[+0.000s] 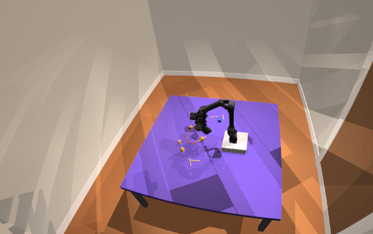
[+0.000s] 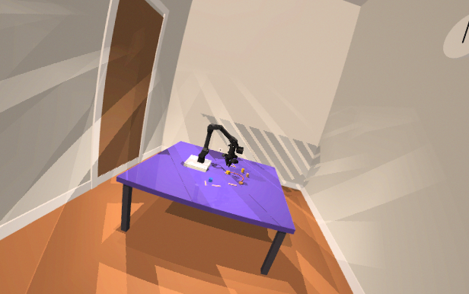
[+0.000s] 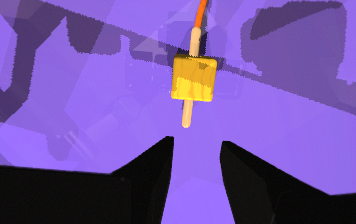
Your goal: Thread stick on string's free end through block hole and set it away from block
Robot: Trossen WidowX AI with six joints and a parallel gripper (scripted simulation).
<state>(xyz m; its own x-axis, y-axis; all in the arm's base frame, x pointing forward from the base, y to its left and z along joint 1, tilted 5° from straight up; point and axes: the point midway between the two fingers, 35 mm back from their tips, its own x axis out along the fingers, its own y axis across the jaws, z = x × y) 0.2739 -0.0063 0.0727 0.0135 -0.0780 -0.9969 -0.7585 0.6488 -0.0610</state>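
Now: gripper tip 20 mm short of the yellow wooden block, 20 mm to the right of it and 60 mm above it. From my gripper tip the other things lie so: round button 160 mm ahead, 120 mm to the right, 70 mm below; then tan cylinder 210 mm ahead, 100 mm to the left, 60 mm below; then thin wooden stick 20 mm ahead, 30 mm to the left, 70 mm below.
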